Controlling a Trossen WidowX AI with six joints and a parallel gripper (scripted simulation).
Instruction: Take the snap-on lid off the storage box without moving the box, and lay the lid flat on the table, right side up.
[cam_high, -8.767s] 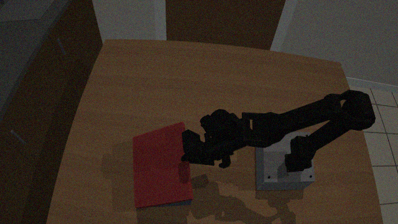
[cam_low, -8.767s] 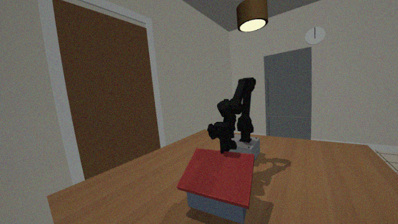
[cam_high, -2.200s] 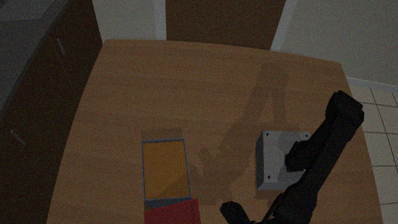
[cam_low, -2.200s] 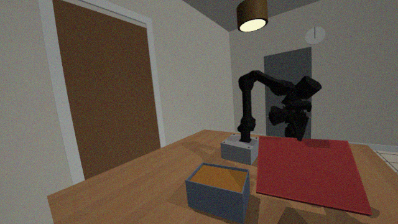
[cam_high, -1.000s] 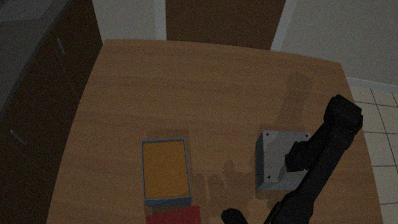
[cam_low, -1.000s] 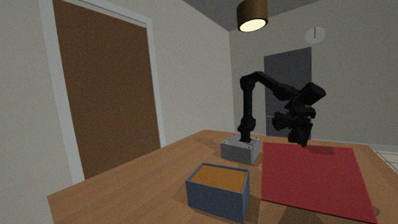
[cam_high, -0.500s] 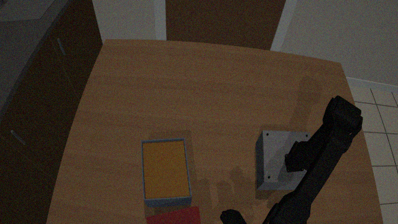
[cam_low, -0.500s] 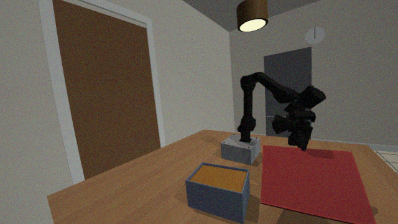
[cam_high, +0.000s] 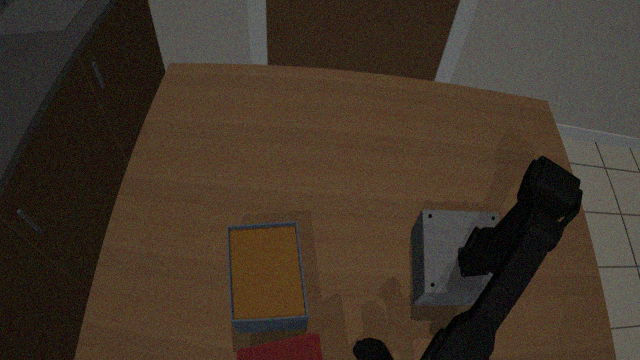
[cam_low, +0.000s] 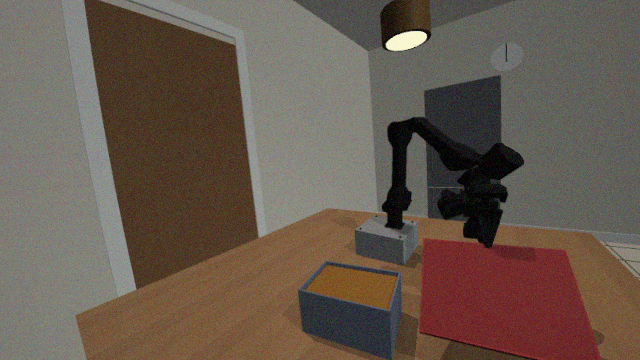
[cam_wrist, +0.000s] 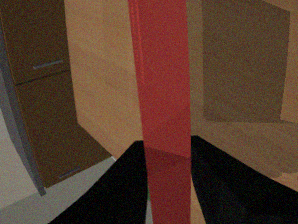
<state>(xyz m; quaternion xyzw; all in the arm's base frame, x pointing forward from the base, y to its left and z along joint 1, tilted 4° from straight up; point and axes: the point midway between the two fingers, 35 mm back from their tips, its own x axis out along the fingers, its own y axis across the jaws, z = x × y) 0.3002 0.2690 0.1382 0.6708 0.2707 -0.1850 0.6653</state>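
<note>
Right now my gripper tip is 60 mm short of the red lid, 10 mm to the right of it and 50 mm above it. From my gripper tip the other things lie so: blue-grey storage box: 100 mm ahead, 260 mm to the right, 130 mm below.
</note>
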